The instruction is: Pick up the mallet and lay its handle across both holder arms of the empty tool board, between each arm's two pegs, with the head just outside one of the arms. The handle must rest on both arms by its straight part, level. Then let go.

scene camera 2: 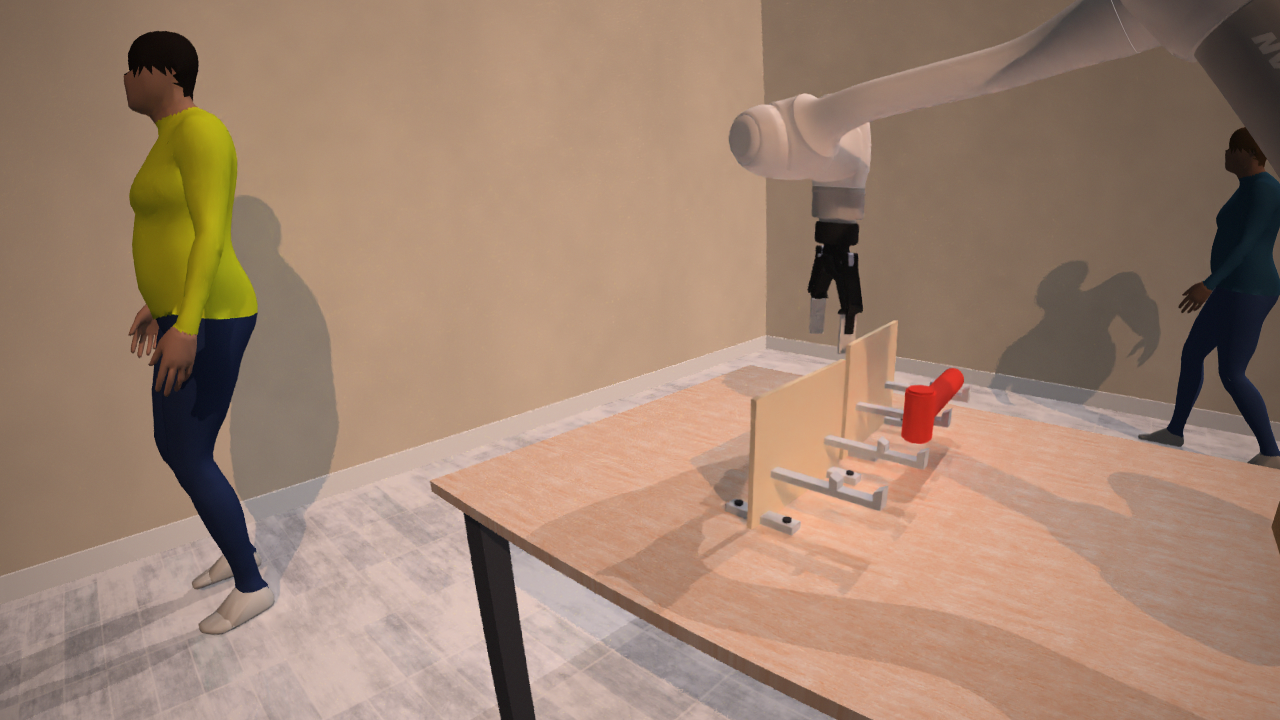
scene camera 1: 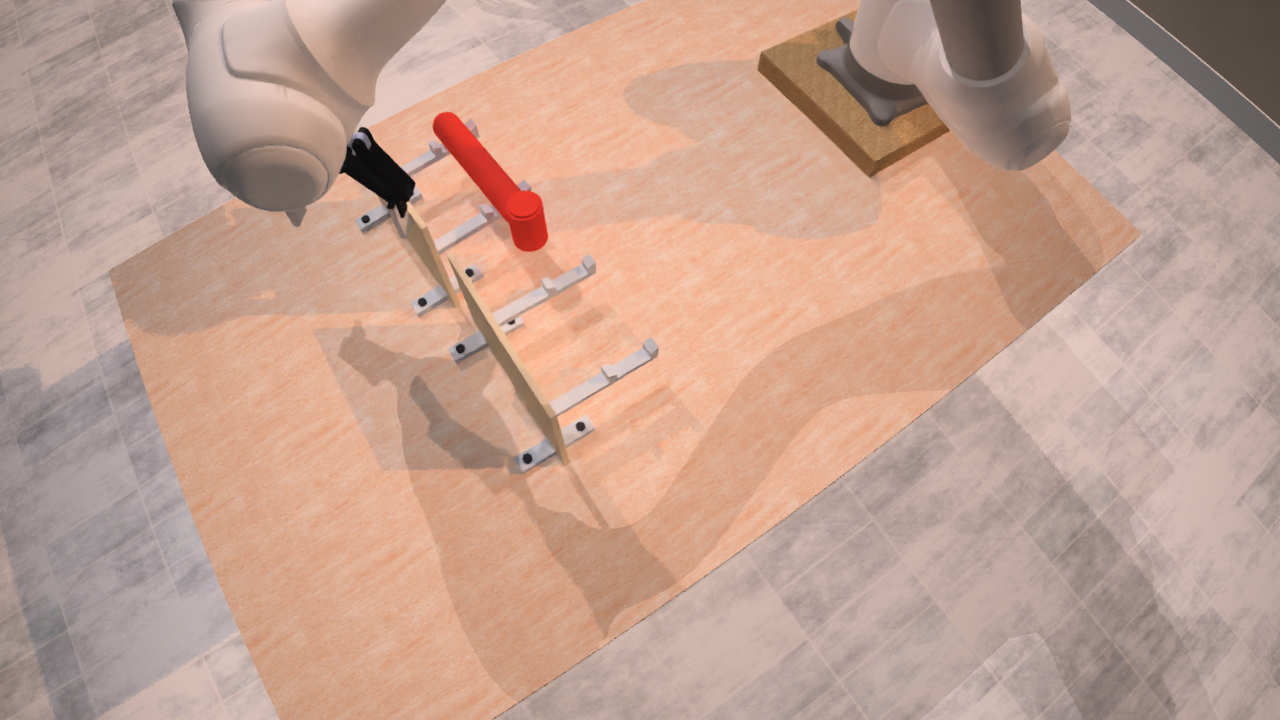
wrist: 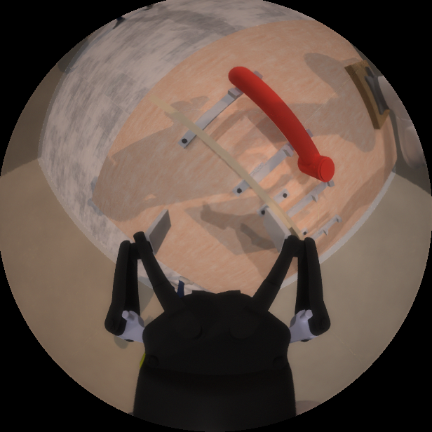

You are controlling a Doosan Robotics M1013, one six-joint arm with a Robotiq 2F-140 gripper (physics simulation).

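Pixels of known places: gripper, fingertip midpoint: (scene camera 2: pixel 829 342) (scene camera 1: pixel 352 223); arm's base, link origin: (scene camera 1: pixel 884 76).
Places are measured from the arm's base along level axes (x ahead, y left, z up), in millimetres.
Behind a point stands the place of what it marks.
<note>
The red mallet (scene camera 1: pixel 481 170) {z 86, x 705, y -70 mm} (scene camera 2: pixel 918 413) {z 76, x 677, y 50 mm} (wrist: pixel 280 112) lies with its handle across both arms of the farther tool board (scene camera 1: pixel 429 246) {z 118, x 817, y 33 mm} (scene camera 2: pixel 872 376) {z 76, x 824, y -81 mm} (wrist: pixel 215 147). Its head is outside the arm nearer the other board. The empty tool board (scene camera 1: pixel 510 358) {z 130, x 796, y 229 mm} (scene camera 2: pixel 796 438) {z 58, x 789, y 213 mm} stands upright in line with it. Its two bare arms, the outer arm (scene camera 1: pixel 581 389) {z 32, x 732, y 263 mm} (scene camera 2: pixel 810 483) {z 30, x 724, y 273 mm} and the inner arm (scene camera 1: pixel 528 306) {z 31, x 736, y 125 mm} (scene camera 2: pixel 859 445) {z 32, x 737, y 120 mm}, each carry two pegs. My gripper (scene camera 2: pixel 830 338) {z 135, x 891, y -39 mm} (wrist: pixel 216 216) is open and empty, pointing down, above and behind the farther board, on the side away from the mallet. Its fingertips are partly hidden in scene camera 1.
Both boards stand on feet with dark bolts on the wooden table (scene camera 1: pixel 805 447) {z -41, x 506, y 456 mm} (scene camera 2: pixel 1029 555) {z -41, x 458, y 147 mm}. The robot's base plate (scene camera 1: pixel 805 98) {z -8, x 155, y -26 mm} (wrist: pixel 370 102) is at the table's far side. One person (scene camera 2: pixel 187 214) stands left of the table, another (scene camera 2: pixel 1244 241) beyond it at the right.
</note>
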